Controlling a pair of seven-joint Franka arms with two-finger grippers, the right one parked.
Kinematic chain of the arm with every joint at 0, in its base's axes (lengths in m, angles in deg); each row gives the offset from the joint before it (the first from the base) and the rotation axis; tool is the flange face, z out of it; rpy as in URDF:
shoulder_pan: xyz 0 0 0.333 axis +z
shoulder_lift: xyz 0 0 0 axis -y
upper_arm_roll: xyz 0 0 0.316 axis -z
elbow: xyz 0.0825 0 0 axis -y
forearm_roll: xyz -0.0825 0 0.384 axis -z
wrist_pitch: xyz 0 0 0 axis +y
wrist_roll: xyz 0.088 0 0 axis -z
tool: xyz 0 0 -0.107 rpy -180 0 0
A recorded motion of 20 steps. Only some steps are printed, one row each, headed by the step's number.
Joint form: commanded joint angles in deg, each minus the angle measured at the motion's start. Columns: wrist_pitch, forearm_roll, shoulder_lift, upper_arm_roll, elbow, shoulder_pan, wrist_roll.
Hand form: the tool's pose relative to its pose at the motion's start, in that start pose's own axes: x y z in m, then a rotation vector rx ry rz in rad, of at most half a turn. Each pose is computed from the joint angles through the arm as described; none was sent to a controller.
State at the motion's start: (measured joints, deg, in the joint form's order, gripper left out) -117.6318 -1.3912 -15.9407 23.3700 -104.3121 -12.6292 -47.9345
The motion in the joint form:
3: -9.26 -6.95 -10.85 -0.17 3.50 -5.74 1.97
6: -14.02 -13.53 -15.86 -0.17 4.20 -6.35 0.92
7: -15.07 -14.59 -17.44 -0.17 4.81 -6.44 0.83
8: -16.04 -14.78 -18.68 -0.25 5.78 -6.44 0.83
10: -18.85 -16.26 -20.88 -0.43 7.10 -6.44 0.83
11: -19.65 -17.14 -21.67 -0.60 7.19 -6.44 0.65
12: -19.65 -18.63 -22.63 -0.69 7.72 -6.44 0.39
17: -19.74 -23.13 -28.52 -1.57 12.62 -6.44 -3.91
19: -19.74 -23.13 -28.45 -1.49 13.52 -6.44 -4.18
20: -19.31 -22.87 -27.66 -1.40 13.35 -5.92 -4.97
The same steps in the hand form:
3: -0.0084 0.0585 0.0754 -0.0125 0.0493 0.1790
6: -0.0026 0.0673 0.1169 0.0063 0.0994 0.2371
7: 0.0000 0.0699 0.1278 0.0042 0.1036 0.2466
8: 0.0051 0.0726 0.1326 -0.0100 0.1083 0.2443
10: 0.0137 0.0773 0.1425 -0.0362 0.1346 0.2547
11: 0.0158 0.0767 0.1496 -0.0348 0.1409 0.2593
12: 0.0185 0.0764 0.1566 -0.0220 0.1476 0.2689
17: 0.0432 0.0762 0.1887 0.0016 0.1673 0.2146
19: 0.0466 0.0794 0.1810 -0.0102 0.1795 0.2072
20: 0.0504 0.0759 0.1730 -0.0119 0.1830 0.1831

